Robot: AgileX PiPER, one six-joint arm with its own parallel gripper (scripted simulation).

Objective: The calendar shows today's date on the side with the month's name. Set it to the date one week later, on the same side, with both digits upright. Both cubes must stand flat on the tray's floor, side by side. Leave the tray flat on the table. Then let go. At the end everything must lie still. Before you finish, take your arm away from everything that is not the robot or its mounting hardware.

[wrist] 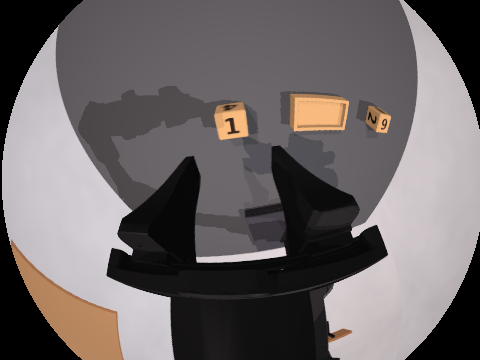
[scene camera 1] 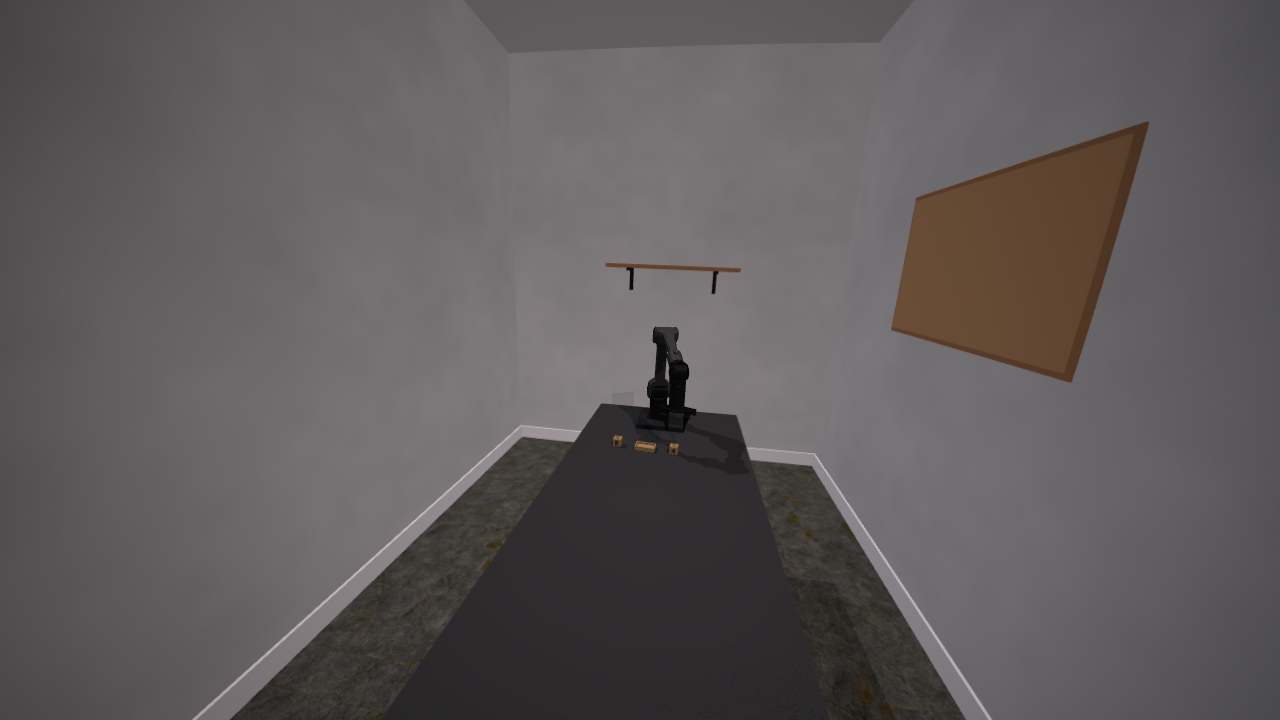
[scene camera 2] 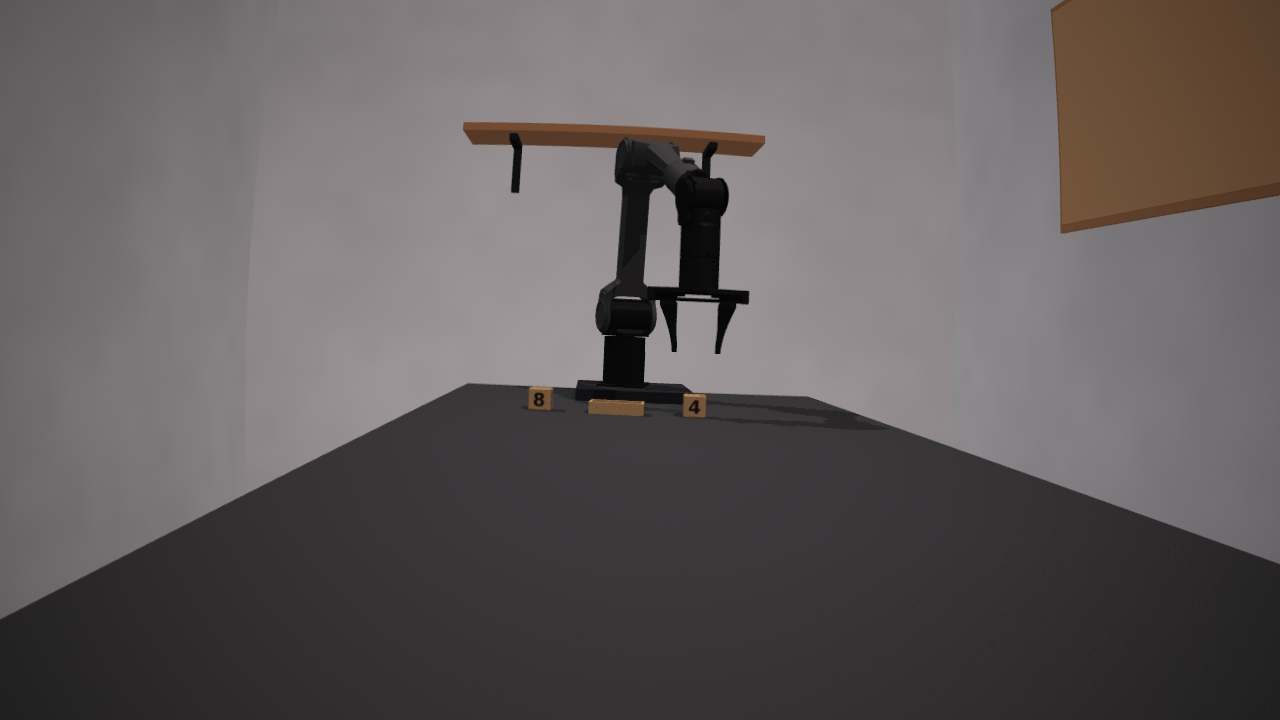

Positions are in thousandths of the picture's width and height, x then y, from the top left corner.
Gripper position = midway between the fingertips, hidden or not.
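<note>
The gripper (scene camera 2: 543,490) is visible, also in the wrist view as the gripper (wrist: 486,449). Wooden cube (wrist: 482,338) present. Wooden tray (scene camera 2: 466,565) present; the wrist view shows the tray (wrist: 641,310) as well.
</note>
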